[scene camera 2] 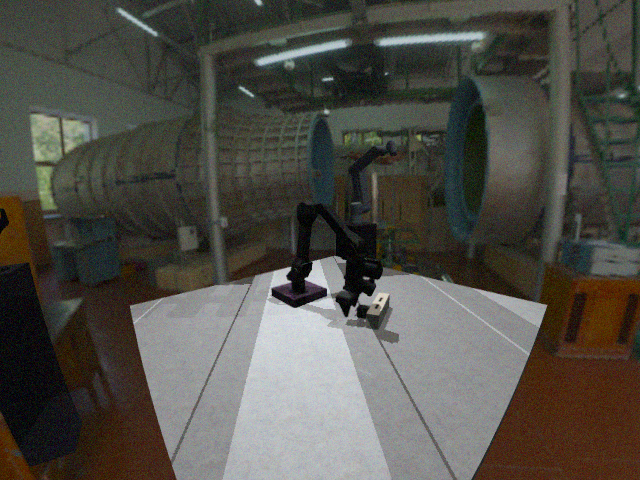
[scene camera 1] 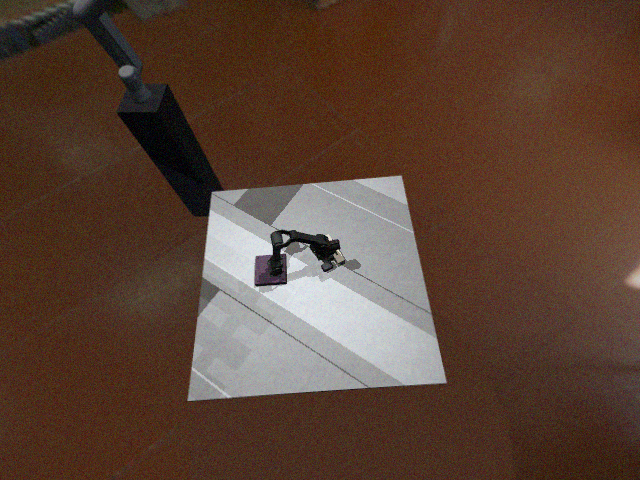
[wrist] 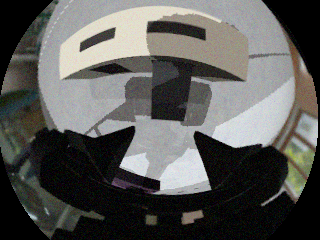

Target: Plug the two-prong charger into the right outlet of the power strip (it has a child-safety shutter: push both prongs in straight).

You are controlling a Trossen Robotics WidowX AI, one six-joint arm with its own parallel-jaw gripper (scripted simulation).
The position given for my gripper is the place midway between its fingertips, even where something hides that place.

My gripper (scene camera 2: 350, 311) is open, with nothing in its grasp. Further things: a two-prong charger (wrist: 170, 80).
My gripper shows as well in the wrist view (wrist: 165, 131).
